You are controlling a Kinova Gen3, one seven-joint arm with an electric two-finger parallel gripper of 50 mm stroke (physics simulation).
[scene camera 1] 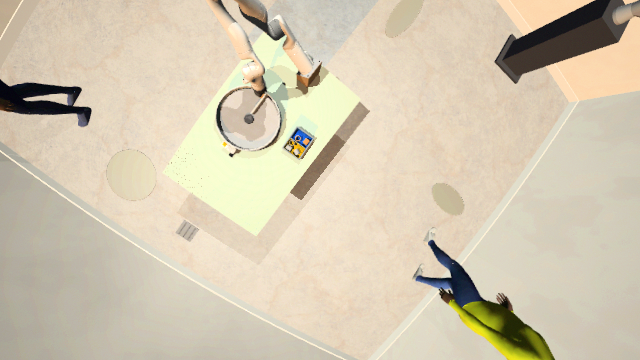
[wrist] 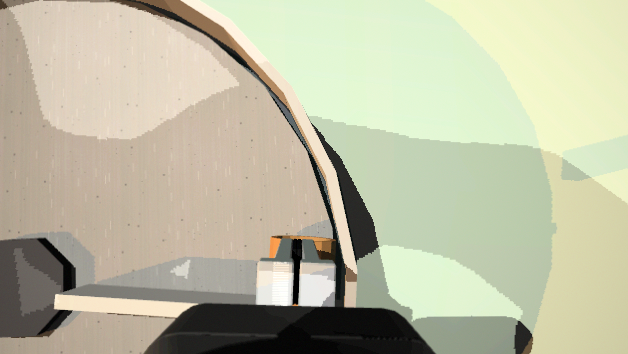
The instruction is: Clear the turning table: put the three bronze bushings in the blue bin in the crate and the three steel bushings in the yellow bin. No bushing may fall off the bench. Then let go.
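Seen in the pictures: gripper, fingertip midpoint: (wrist: 296, 261); arm's base, link origin: (scene camera 1: 307, 69).
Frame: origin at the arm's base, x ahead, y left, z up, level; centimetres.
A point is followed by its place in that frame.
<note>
My gripper (scene camera 1: 261, 94) @[x 29.1, y -18.1, z -1.3 cm] (wrist: 296, 261) @[x 29.1, y -18.1, z -1.3 cm] is shut and empty, low over the edge of the turning table (scene camera 1: 235, 107) @[x 45.2, y -27.8, z -7.1 cm] (wrist: 150, 175) @[x 38.9, y -23.2, z -7.0 cm]. A bronze bushing (wrist: 326, 247) @[x 27.6, y -18.5, z -3.8 cm] stands on the turning table just beyond the closed fingertips, close inside the rim; the fingers partly hide it in the wrist view. The crate (scene camera 1: 308, 148) @[x 41.9, y 27.1, z -7.3 cm] stands on the bench, with its blue bin (scene camera 1: 301, 133) @[x 35.5, y 18.3, z -11.8 cm] and yellow bin (scene camera 1: 291, 150) @[x 50.0, y 18.1, z -11.3 cm]. An orange-brown piece (scene camera 1: 306, 142) @[x 39.2, y 24.7, z -8.1 cm] and a ring-shaped piece show in the blue half, and pale pieces (scene camera 1: 296, 152) @[x 48.9, y 22.4, z -8.0 cm] show in the yellow half; they are too small to tell exactly.
A flat bar (scene camera 1: 258, 105) @[x 36.1, y -14.9, z -4.5 cm] (wrist: 125, 305) @[x 38.8, y -15.7, z -3.8 cm] runs over the turning table from the dark central hub (scene camera 1: 249, 118) @[x 46.4, y -16.0, z -6.2 cm] (wrist: 30, 287) @[x 46.2, y -16.4, z -6.2 cm] toward the gripper. The raised rim (wrist: 312, 142) @[x 28.2, y -24.4, z -3.8 cm] curves beside the bushing. A small white and yellow device (scene camera 1: 229, 147) @[x 70.2, y -17.7, z -6.5 cm] stands by the turning table. Two people are on the floor beyond the bench.
</note>
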